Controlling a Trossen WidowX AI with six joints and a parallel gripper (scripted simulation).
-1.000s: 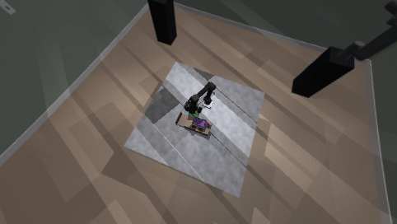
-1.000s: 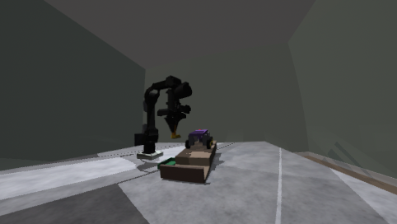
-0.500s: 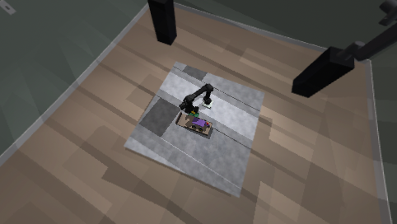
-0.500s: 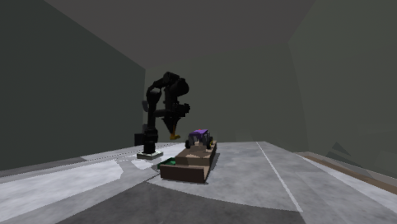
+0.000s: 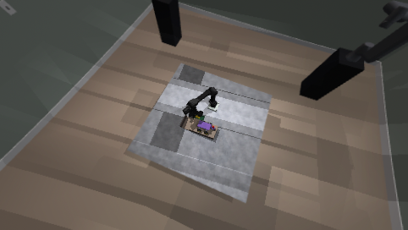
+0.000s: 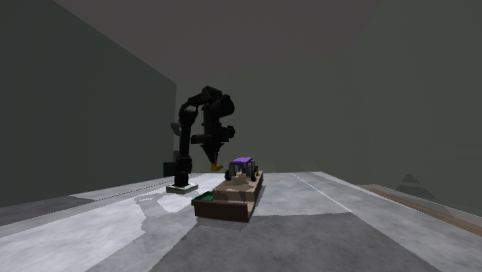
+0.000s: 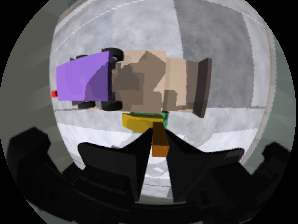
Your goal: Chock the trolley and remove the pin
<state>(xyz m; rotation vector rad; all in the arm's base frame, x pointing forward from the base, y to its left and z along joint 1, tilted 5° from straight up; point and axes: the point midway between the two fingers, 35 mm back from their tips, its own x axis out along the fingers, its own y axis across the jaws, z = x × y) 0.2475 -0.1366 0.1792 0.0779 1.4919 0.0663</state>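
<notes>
The red-headed stop pin is 50 mm ahead of my gripper tip, 240 mm to the left of it and 20 mm below it. From my gripper tip the other things lie so: green tray 50 mm behind, 30 mm to the left, 160 mm below; yellow chock 20 mm to the left, 10 mm below; purple trolley 70 mm ahead, 140 mm to the left, 40 mm below.
</notes>
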